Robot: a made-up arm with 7 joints.
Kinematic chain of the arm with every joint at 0, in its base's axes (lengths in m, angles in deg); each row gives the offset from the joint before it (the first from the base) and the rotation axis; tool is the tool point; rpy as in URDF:
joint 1: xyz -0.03 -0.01 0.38 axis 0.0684 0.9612 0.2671
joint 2: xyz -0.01 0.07 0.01 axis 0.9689 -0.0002 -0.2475
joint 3: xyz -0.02 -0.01 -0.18 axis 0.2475 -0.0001 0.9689
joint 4: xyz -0.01 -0.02 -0.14 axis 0.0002 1 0
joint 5: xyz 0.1 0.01 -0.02 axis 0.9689 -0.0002 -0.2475
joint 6: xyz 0.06 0.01 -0.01 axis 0.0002 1 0
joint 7: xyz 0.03 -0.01 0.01 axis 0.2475 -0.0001 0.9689
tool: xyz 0.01 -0.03 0 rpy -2.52 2.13 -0.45
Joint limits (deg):
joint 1: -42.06..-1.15
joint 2: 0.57..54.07
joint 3: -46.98..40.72
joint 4: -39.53..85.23
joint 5: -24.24..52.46
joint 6: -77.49..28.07
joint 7: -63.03..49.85
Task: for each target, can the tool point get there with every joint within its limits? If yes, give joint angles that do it. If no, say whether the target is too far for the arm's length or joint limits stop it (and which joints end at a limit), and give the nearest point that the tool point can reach.
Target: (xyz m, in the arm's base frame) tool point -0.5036 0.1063 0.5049
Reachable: no: joint limits stop it (at a limit: joint 1, joint 2, joint 3, joint 4, joint 6, joint 7) | nearest point -0.0229 0.1291 0.1805 | short by 0.580 m
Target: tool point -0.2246 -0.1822 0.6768
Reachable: no: joint limits stop it (at a limit: joint 1, joint 2, joint 3, joint 4, joint 7) | nearest point 0.0988 -0.1023 0.2897 | short by 0.511 m
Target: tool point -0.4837 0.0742 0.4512
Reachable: no: joint limits stop it (at a limit: joint 1, joint 3, joint 4, joint 6, joint 7) | nearest point -0.0261 0.1173 0.1735 | short by 0.537 m
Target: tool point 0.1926 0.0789 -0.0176
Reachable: yes | joints -17.23 12.73 -1.91 40.77 -12.00 2.47 -29.35
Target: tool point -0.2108 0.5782 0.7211
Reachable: no: too far | nearest point 0.1798 0.2661 0.4365 | short by 0.575 m
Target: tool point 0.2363 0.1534 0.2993
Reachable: yes | joints -33.23 36.32 19.62 -26.15 -1.69 1.91 -10.82
